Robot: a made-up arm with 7 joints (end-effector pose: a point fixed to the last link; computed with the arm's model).
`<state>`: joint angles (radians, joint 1 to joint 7).
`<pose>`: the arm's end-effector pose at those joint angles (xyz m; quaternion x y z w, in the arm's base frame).
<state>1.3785 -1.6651 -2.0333 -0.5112 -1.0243 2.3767 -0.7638</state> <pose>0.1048 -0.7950 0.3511 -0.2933 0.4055 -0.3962 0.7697</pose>
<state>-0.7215 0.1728 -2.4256 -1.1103 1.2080 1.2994 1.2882</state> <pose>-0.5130 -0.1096 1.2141 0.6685 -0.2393 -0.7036 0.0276</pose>
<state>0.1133 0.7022 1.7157 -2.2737 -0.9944 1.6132 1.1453</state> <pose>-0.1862 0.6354 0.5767 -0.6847 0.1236 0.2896 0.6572</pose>
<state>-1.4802 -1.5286 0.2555 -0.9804 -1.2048 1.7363 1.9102</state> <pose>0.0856 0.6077 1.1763 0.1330 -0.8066 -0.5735 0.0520</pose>
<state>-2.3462 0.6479 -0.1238 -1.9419 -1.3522 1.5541 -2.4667</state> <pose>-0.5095 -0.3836 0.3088 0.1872 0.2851 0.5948 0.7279</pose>
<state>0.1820 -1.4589 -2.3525 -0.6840 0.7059 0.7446 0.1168</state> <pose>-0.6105 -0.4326 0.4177 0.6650 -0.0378 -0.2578 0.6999</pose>
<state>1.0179 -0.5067 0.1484 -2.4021 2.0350 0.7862 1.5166</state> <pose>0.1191 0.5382 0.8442 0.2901 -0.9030 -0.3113 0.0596</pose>
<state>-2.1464 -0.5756 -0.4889 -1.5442 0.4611 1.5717 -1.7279</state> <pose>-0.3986 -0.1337 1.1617 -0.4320 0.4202 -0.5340 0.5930</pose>
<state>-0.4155 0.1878 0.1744 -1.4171 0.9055 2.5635 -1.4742</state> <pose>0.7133 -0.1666 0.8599 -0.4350 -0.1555 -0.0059 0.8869</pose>
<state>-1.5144 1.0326 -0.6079 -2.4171 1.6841 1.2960 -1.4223</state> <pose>-0.2262 -0.1910 0.1215 0.5762 0.0364 -0.5404 0.6121</pose>
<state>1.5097 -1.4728 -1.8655 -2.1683 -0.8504 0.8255 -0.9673</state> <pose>0.5481 -0.1185 0.3629 -0.1091 0.3571 0.8383 0.3972</pose>
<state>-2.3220 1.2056 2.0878 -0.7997 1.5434 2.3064 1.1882</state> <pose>-0.0385 -0.7235 1.0863 0.8089 -0.1130 0.4664 0.3397</pose>
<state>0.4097 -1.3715 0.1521 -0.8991 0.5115 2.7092 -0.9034</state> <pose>-0.5288 -0.1403 1.2140 -0.0204 -0.8882 -0.2132 0.4066</pose>
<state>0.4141 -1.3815 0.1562 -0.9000 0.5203 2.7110 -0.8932</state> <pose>-0.5348 -0.1429 1.2086 -0.0103 -0.8907 -0.2062 0.4050</pose>
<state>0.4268 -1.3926 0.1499 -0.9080 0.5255 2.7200 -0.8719</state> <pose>-0.5357 -0.1536 1.2057 0.0078 -0.8901 -0.2011 0.4089</pose>
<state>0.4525 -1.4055 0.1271 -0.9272 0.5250 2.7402 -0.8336</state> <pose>-0.5282 -0.1774 1.2065 0.0386 -0.8843 -0.1989 0.4207</pose>
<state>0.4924 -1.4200 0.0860 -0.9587 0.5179 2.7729 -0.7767</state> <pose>-0.5093 -0.2152 1.2112 0.0837 -0.8713 -0.1995 0.4404</pose>
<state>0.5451 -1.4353 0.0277 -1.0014 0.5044 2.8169 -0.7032</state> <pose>-0.4768 -0.2650 1.2182 0.1416 -0.8498 -0.2024 0.4657</pose>
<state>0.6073 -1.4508 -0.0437 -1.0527 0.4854 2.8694 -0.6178</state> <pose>-0.4298 -0.3222 1.2254 0.2084 -0.8191 -0.2064 0.4929</pose>
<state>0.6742 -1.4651 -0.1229 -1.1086 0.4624 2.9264 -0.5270</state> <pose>-0.3696 -0.3801 1.2303 0.2779 -0.7806 -0.2109 0.5187</pose>
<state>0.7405 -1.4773 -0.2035 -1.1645 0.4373 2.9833 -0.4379</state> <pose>-0.3009 -0.4322 1.2314 0.3437 -0.7372 -0.2156 0.5403</pose>
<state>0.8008 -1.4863 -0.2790 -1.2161 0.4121 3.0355 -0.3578</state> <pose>-0.2308 -0.4734 1.2286 0.3997 -0.6936 -0.2205 0.5572</pose>
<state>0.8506 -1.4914 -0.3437 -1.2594 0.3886 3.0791 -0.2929</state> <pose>-0.1673 -0.5020 1.2234 0.4421 -0.6550 -0.2258 0.5696</pose>
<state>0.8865 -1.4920 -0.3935 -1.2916 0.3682 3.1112 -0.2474</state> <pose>-0.1170 -0.5188 1.2183 0.4688 -0.6255 -0.2317 0.5790</pose>
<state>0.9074 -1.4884 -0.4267 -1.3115 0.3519 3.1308 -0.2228</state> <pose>-0.0834 -0.5264 1.2152 0.4804 -0.6072 -0.2382 0.5863</pose>
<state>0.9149 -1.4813 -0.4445 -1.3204 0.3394 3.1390 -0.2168</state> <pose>-0.0658 -0.5275 1.2150 0.4794 -0.5994 -0.2450 0.5924</pose>
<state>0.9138 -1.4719 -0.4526 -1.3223 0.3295 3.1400 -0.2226</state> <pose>-0.0584 -0.5252 1.2171 0.4704 -0.5982 -0.2521 0.5977</pose>
